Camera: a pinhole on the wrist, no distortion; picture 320 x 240 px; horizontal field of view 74.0 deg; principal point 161.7 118.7 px. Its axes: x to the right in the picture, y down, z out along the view. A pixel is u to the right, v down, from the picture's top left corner.
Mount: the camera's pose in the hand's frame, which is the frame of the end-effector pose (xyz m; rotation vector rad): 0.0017 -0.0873 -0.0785 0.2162 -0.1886 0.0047
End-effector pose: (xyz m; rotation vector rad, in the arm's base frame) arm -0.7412 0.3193 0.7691 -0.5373 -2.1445 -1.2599
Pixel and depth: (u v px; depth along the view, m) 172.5 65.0 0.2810
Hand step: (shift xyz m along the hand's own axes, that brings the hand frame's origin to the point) -0.0346 -0.2170 0.1786
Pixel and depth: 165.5 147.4 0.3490
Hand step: -0.0581 -0.1159 0.2674
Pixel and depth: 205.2 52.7 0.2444
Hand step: 0.0074 -0.2145 0.1491
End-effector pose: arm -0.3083 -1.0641 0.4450 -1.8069 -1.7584 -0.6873
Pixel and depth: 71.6 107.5 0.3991
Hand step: -0.2382 -0.1905 0.2682
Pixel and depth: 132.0 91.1 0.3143
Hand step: -0.0988 -0.1937 0.2061
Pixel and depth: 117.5 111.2 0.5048
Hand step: -0.1947 -0.2109 0.3823
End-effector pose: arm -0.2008 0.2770 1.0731 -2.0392 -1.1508 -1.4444
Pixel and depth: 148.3 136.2 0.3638
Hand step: -0.0891 -0.1354 0.2725
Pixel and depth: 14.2 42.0 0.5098
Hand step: -0.4362 -0.3706 0.3052
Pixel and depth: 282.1 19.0 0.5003
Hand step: 0.1934 -0.4281 0.4043
